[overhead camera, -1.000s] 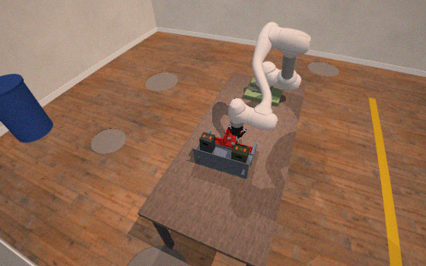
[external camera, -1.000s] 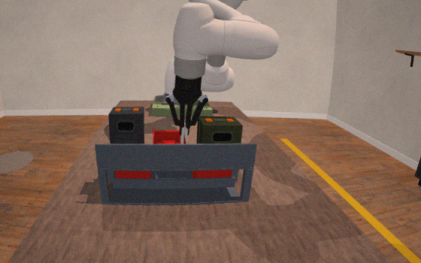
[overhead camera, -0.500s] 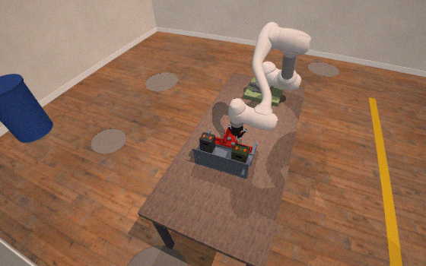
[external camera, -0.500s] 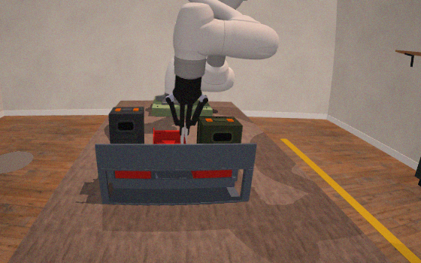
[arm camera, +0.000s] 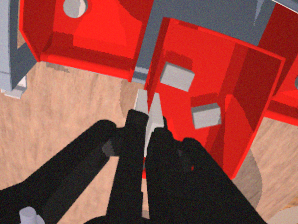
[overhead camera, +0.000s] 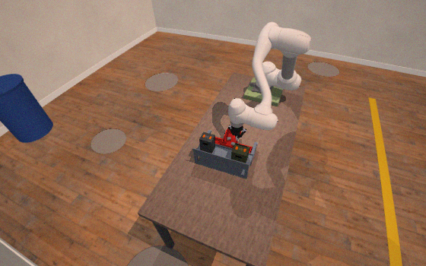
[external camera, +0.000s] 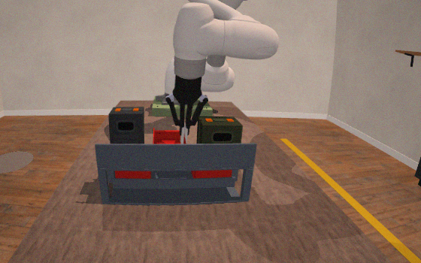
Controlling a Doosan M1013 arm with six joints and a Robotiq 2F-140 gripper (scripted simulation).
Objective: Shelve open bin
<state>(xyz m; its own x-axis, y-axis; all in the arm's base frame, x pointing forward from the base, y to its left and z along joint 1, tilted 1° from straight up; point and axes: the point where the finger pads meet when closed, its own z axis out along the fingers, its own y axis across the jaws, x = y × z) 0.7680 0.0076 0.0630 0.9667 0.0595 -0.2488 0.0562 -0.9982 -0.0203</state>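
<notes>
Right now my hand is 12 cm short of the shelf floor, 4 cm to the left of it and 10 cm above it. The rest, counted from my hand: shelf back board 25 cm ahead, 3 cm to the right, 3 cm above; dark green box 17 cm ahead, 8 cm to the left, 5 cm above; black box 18 cm ahead, 15 cm to the right, 6 cm above.
</notes>
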